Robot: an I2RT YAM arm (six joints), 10 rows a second.
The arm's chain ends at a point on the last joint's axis. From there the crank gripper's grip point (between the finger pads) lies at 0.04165 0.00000 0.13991 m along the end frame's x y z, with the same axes.
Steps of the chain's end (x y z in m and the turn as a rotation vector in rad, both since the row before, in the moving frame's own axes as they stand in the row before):
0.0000, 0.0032, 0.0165, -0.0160, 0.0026, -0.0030
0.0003, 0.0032, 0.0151, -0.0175, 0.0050, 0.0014
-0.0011, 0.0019, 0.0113, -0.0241, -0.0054, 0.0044
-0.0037, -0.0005, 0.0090, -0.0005, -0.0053, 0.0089
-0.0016, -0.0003, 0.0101, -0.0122, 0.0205, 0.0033
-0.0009, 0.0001, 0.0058, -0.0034, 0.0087, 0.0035
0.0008, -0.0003, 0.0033, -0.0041, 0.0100, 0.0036
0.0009, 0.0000, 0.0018, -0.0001, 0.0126, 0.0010
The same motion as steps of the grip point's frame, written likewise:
0.0004, 0.0053, 0.0164, -0.0160, 0.0026, -0.0030
0.0010, 0.0057, 0.0149, -0.0175, 0.0050, 0.0014
-0.0019, 0.0055, 0.0115, -0.0241, -0.0054, 0.0044
-0.0044, -0.0001, 0.0092, -0.0005, -0.0053, 0.0089
0.0013, 0.0015, 0.0092, -0.0122, 0.0205, 0.0033
0.0003, 0.0007, 0.0054, -0.0034, 0.0087, 0.0035
0.0022, 0.0004, 0.0029, -0.0041, 0.0100, 0.0036
0.0027, 0.0001, 0.0013, -0.0001, 0.0126, 0.0010

